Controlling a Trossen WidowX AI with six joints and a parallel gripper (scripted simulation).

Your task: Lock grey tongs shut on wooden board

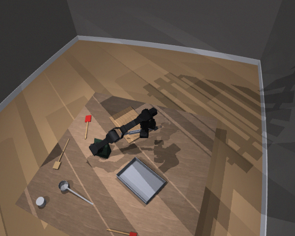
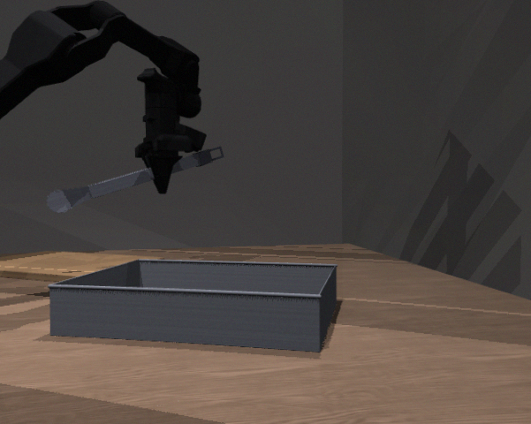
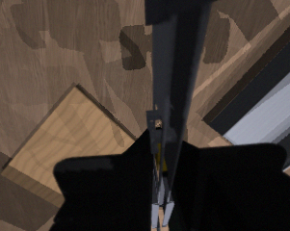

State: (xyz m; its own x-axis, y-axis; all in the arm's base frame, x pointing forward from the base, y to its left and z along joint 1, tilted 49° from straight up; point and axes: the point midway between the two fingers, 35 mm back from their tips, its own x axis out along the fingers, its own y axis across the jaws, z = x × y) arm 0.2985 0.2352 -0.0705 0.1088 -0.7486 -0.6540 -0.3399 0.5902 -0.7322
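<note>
Right now my gripper tip is 23 cm past the wooden board, 15 cm to the right of it and 15 cm above it. Round my gripper tip: roasting tin (8 cm ahead, 31 cm to the right, 13 cm below); red spatula (60 cm behind, 1 cm to the left, 15 cm below).
</note>
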